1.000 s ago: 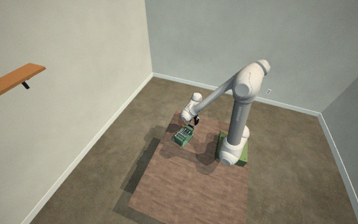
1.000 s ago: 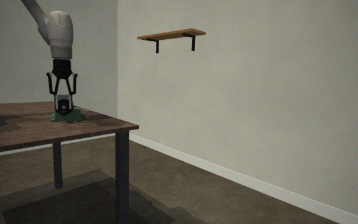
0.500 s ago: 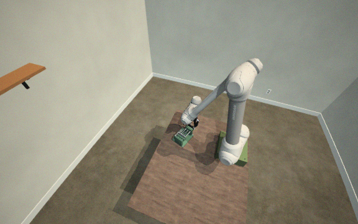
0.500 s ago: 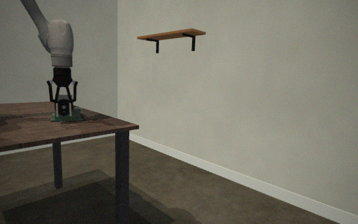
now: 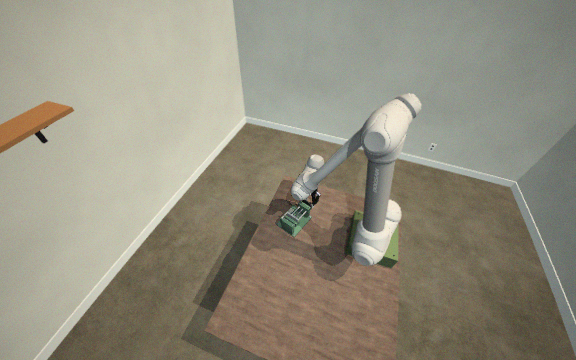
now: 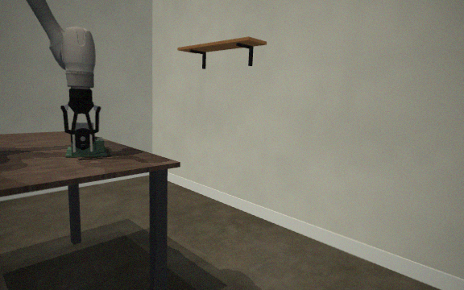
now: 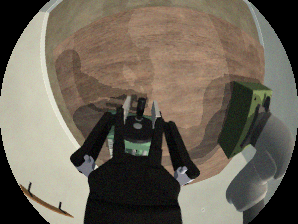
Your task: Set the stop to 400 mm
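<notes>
My gripper is now 2 cm to the right of the black handwheel and 1 cm above it.
</notes>
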